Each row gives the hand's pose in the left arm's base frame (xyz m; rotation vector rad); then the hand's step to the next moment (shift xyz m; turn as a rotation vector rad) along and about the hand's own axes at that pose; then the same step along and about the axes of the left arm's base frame.
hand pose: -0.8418 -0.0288 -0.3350 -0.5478 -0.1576 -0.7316
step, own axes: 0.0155 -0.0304 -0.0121 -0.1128 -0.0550 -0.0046
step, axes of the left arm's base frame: -0.0096 -0.0341 0.0075 -0.1206 0.0306 -0.0172
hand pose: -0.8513 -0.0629 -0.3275 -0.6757 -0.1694 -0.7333
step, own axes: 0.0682 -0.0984 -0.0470 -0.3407 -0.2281 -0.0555
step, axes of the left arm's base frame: -0.0192 -0.1211 0.0388 -0.4090 0.0328 -0.0528
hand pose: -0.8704 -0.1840 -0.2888 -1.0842 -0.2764 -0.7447
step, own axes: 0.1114 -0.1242 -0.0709 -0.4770 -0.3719 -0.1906
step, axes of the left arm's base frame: -0.0121 -0.1398 0.1148 -0.6243 -0.0663 -0.0896
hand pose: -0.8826 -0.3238 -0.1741 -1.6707 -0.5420 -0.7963
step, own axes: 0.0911 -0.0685 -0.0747 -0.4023 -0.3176 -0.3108
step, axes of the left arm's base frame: -0.0050 -0.0609 0.1218 -0.5623 -0.2002 -0.0550
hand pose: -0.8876 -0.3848 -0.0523 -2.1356 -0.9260 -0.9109
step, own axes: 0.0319 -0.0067 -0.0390 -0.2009 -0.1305 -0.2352
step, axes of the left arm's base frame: -0.0021 -0.0145 0.0487 -0.2858 -0.1759 0.0099
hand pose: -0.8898 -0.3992 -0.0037 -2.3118 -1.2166 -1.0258
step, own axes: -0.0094 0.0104 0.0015 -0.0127 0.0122 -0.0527
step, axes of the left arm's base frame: 0.0056 -0.0106 -0.0075 -0.0182 -0.0449 0.0273
